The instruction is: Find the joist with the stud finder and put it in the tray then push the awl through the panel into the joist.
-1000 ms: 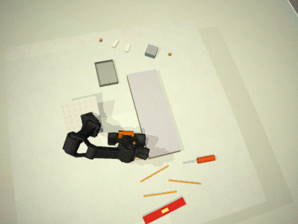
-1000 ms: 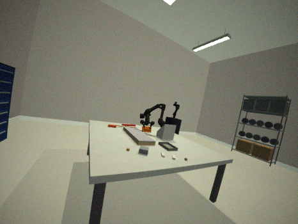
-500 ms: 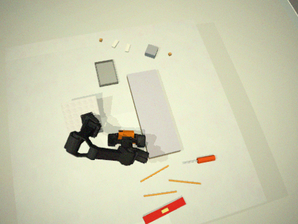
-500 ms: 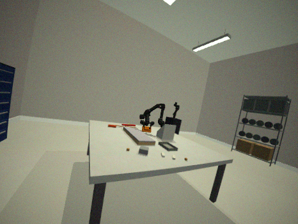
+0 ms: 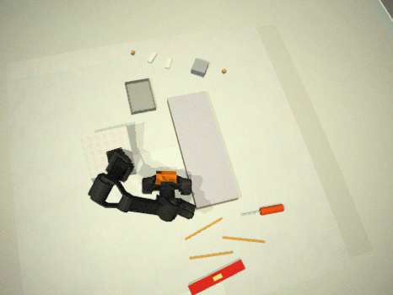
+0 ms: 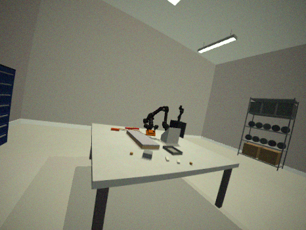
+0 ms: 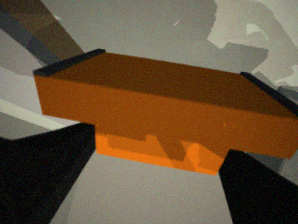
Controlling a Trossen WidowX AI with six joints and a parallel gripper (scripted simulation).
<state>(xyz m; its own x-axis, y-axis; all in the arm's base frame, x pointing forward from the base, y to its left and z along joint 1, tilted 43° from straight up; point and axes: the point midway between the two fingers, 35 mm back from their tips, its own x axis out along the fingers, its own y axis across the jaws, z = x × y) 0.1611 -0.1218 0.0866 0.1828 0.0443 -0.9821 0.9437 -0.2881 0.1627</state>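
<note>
The orange stud finder is 1 cm to the left of my gripper tip and 1 cm behind it. The rest, counted from my gripper tip: grey tray: 43 cm to the left, 7 cm below, 1 cm ahead; awl: 12 cm to the right, 7 cm below, 1 cm behind; small light: 2 cm to the left, 2 cm behind, 1 cm above.
</note>
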